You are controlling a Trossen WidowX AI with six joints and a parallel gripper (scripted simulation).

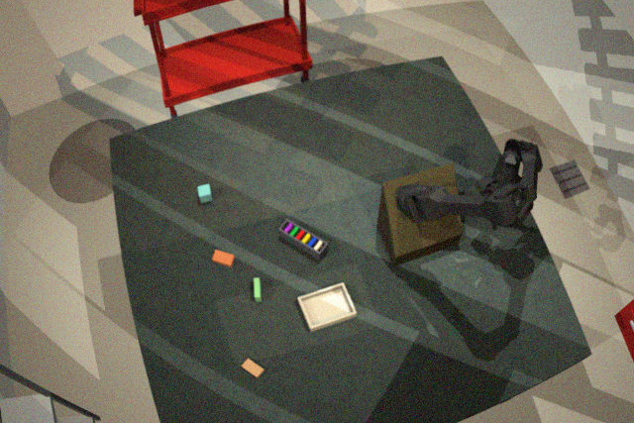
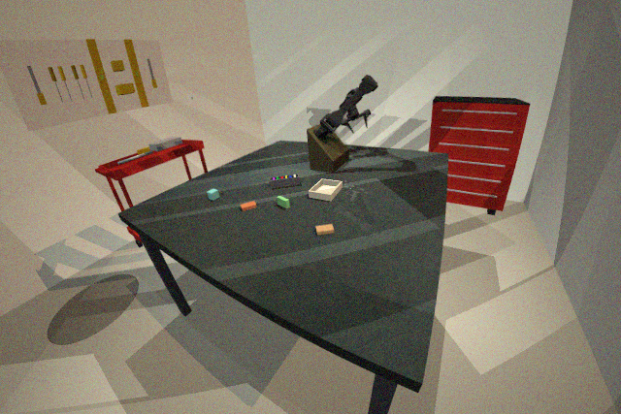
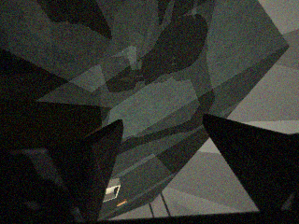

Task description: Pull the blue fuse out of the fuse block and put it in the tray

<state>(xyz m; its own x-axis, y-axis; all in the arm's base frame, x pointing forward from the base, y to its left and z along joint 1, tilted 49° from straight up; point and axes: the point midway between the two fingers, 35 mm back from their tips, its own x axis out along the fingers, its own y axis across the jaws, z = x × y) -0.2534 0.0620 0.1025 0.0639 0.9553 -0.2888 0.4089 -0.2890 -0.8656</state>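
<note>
My gripper tip is 510 mm short of the blue fuse, 140 mm to the left of it and 130 mm above it. Also, from my gripper tip: tray (520 mm ahead, 60 mm to the left, 150 mm below); green block (700 mm ahead, 40 mm to the right, 140 mm below); cyan cube (790 mm ahead, 390 mm to the right, 140 mm below).
</note>
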